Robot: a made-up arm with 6 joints. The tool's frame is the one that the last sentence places.
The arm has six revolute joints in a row. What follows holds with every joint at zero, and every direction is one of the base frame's.
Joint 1 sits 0.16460 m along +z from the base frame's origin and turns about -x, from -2.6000 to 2.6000 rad.
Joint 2 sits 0.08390 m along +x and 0.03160 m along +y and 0.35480 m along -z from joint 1 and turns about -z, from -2.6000 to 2.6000 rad.
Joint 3 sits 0.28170 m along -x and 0.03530 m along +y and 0.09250 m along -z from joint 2 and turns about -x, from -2.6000 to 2.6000 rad.
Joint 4 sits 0.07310 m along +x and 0.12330 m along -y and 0.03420 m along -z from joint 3 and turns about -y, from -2.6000 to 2.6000 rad.
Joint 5 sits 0.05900 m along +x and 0.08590 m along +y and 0.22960 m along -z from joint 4 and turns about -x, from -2.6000 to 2.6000 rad.
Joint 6 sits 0.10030 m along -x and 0.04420 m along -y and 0.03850 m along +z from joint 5 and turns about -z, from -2.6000 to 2.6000 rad.
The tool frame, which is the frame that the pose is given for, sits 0.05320 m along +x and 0.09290 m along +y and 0.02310 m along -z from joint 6; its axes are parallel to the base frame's.
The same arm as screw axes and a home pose.
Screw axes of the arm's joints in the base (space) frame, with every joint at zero. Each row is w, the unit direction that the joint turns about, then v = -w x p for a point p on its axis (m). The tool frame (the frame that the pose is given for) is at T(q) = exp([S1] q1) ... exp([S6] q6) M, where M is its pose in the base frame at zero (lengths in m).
S1 = (-1, 0, 0, 0, -0.1646, 0)
S2 = (0, 0, -1, -0.0316, 0.0839, 0)
S3 = (-1, 0, 0, 0, 0.2827, 0.0669)
S4 = (0, -1, 0, -0.3169, 0, 0.1247)
S5 = (-1, 0, 0, 0, 0.5465, 0.0295)
S6 = (0, 0, -1, 0.0147, -0.166, 0)
M =
1 0 0 -0.1128
0 1 0 0.0782
0 0 1 -0.5311
0 0 0 1
Joint limits (rad, base to tool): -2.6..2.6 -2.6..2.6 -2.6..2.6 -2.6..2.6 -2.6..2.6 -2.6..2.6

